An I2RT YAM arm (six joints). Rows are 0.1 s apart.
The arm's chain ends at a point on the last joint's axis. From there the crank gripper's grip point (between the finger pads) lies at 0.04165 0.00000 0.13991 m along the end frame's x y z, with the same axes.
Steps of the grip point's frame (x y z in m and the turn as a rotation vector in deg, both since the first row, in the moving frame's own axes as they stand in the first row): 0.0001, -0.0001, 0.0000, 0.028, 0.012, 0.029; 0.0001, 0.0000, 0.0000, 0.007, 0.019, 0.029; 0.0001, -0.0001, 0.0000, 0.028, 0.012, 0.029; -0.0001, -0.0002, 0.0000, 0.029, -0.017, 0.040; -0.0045, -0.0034, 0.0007, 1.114, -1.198, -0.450; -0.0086, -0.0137, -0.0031, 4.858, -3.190, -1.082; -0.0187, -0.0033, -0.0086, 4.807, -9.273, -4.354; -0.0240, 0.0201, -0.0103, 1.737, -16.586, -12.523; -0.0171, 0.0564, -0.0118, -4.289, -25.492, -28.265; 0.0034, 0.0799, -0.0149, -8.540, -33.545, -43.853
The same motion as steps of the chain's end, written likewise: 0.0001, -0.0001, 0.0000, 0.028, 0.012, 0.029; 0.0001, 0.0000, 0.0000, 0.007, 0.019, 0.029; 0.0001, -0.0001, 0.0000, 0.028, 0.012, 0.029; -0.0001, -0.0002, 0.0000, 0.029, -0.017, 0.040; -0.0016, -0.0004, -0.0001, 1.114, -1.198, -0.450; -0.0006, -0.0010, -0.0047, 4.858, -3.190, -1.082; 0.0049, 0.0109, -0.0128, 4.807, -9.273, -4.354; 0.0188, 0.0290, -0.0161, 1.737, -16.586, -12.523; 0.0470, 0.0503, -0.0160, -4.289, -25.492, -28.265; 0.0834, 0.0586, -0.0142, -8.540, -33.545, -43.853
